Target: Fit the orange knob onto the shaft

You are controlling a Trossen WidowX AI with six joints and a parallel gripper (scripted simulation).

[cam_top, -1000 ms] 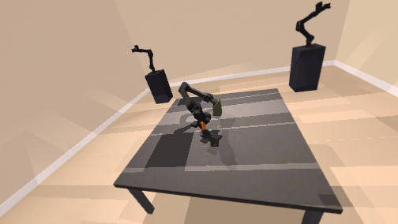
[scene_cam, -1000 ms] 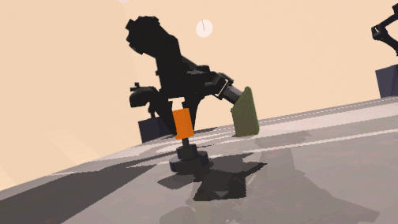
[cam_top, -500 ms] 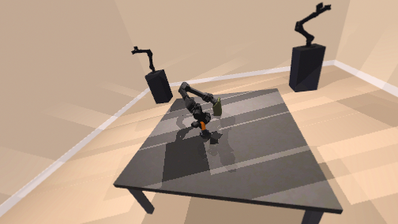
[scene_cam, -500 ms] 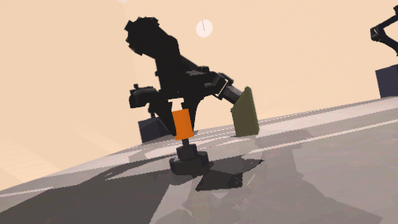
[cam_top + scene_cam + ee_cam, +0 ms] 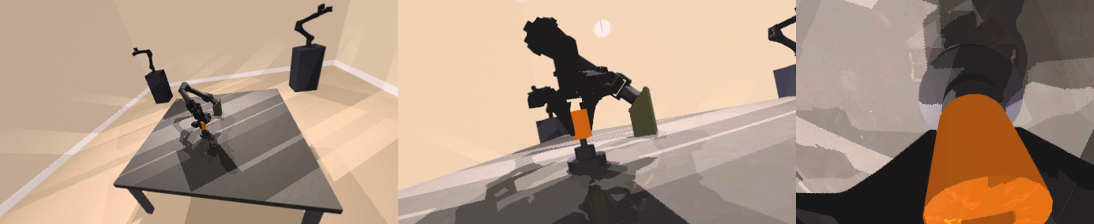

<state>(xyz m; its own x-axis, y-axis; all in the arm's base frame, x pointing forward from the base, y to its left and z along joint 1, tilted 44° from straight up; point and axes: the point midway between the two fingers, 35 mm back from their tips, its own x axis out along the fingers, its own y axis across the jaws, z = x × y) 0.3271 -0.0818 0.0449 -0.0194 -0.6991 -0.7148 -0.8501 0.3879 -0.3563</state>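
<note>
Right now my gripper tip is 2 cm below the orange knob. Also, from my gripper tip: pedestal (4 cm below).
</note>
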